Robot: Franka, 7 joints.
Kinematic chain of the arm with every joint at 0, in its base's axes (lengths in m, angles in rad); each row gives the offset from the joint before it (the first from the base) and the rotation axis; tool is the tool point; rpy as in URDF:
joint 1: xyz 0 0 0.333 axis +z
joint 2: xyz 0 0 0 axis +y
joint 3: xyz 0 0 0.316 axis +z
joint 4: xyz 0.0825 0 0 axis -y
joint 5: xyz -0.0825 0 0.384 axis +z
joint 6: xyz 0 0 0 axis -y
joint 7: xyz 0.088 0 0 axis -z
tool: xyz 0 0 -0.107 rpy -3.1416 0 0
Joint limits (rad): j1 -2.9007..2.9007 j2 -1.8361..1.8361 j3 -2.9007..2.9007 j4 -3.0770..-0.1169 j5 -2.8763..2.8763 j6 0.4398..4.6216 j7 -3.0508..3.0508
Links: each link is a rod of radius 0.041 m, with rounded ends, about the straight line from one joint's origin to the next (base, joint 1, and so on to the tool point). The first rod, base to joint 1, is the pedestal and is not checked.
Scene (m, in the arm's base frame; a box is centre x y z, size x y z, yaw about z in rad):
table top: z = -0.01
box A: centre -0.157 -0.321 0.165 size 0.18 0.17 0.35 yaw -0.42
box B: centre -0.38 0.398 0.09 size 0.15 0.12 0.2 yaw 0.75
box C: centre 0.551 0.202 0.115 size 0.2 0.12 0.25 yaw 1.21
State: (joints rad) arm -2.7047 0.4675 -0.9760 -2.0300 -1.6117 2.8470 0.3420
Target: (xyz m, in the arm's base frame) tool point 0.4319 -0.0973 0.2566
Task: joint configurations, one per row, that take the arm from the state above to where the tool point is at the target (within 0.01 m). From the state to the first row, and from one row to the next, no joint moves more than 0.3 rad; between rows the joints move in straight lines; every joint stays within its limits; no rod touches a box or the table.
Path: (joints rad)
1: -2.5460 0.2357 -0.7992 -2.1673 -1.6813 3.0164 0.3420
2: -2.3872 0.0038 -0.6223 -2.3046 -1.7509 3.1857 0.3420
3: -2.2285 -0.2280 -0.4455 -2.4419 -1.8204 3.3551 0.3420
4: -2.0697 -0.4598 -0.2686 -2.5792 -1.8900 3.5245 0.3420
5: -1.8462 -0.2742 -0.0284 -2.5467 -1.8409 3.4807 0.3420
6: -1.6226 -0.0886 0.2119 -2.5141 -1.7918 3.4369 0.3420
7: -1.3991 0.0971 0.4522 -2.4816 -1.7427 3.3931 0.3420
8: -1.1755 0.2827 0.6924 -2.4490 -1.6936 3.3493 0.3420

